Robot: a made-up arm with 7 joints.
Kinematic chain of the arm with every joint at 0, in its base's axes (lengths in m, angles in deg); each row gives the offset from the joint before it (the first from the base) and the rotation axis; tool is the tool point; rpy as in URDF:
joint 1: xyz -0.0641 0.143 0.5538 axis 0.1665 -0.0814 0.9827
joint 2: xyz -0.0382 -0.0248 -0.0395 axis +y
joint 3: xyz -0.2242 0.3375 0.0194 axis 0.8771 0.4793 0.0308
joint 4: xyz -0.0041 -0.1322 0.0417 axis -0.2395 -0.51 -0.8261
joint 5: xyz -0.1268 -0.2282 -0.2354 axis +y
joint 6: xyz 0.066 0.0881 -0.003 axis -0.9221 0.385 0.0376
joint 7: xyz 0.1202 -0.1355 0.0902 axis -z
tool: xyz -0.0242 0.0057 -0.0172 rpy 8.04 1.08 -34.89
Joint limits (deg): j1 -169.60..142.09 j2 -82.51..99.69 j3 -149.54..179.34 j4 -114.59..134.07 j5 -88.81..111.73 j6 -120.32..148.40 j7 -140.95..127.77
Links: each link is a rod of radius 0.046 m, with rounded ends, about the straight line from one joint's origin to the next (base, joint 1, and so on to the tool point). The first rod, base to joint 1, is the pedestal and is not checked.
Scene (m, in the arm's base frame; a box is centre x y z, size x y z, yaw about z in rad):
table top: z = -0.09
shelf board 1: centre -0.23 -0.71 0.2 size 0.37 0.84 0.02 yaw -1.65
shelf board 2: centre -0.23 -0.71 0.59 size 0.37 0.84 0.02 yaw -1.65
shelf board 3: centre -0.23 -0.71 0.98 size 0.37 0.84 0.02 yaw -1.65
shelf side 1: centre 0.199 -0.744 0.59 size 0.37 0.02 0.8 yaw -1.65
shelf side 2: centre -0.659 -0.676 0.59 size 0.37 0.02 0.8 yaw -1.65
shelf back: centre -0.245 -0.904 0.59 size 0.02 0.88 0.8 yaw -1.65
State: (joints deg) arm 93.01 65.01 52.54 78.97 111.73 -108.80 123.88
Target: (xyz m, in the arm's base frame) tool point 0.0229 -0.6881 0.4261
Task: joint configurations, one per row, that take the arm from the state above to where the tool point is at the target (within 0.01 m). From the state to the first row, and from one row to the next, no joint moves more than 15 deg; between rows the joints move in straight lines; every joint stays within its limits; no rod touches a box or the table.
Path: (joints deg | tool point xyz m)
1: 84.41 69.75 40.09 82.06 111.69 -109.81 122.43 | -0.4599 -0.5075 0.7547
2: 75.82 74.49 27.65 85.14 111.66 -110.83 120.98 | -0.4640 -0.4396 0.7545
3: 67.22 79.23 15.20 88.23 111.62 -111.84 119.53 | -0.4476 -0.3726 0.7564
4: 58.63 83.97 2.75 91.31 111.59 -112.85 118.08 | -0.4127 -0.3088 0.7584
5: 70.75 75.51 -2.40 91.55 106.28 -113.25 118.80 | -0.2723 -0.3953 0.6317
6: 82.87 67.06 -7.54 91.80 100.98 -113.66 119.51 | -0.1090 -0.4106 0.5176
7: 95.00 58.60 -12.69 92.04 95.67 -114.06 120.22 | 0.0491 -0.3580 0.4261
8: 101.04 56.13 0.30 89.20 97.48 -112.65 121.41 | 0.0223 -0.4333 0.3932
9: 107.08 53.65 13.29 86.37 99.28 -111.24 122.61 | 0.0031 -0.5060 0.3765
10: 113.12 51.18 26.28 83.54 101.08 -109.83 123.80 | -0.0051 -0.5745 0.3770
11: 119.16 48.71 39.27 80.71 102.88 -108.41 124.99 | 0.0009 -0.6363 0.3940
12: 125.20 46.23 52.26 77.88 104.68 -107.00 126.18 | 0.0229 -0.6881 0.4261

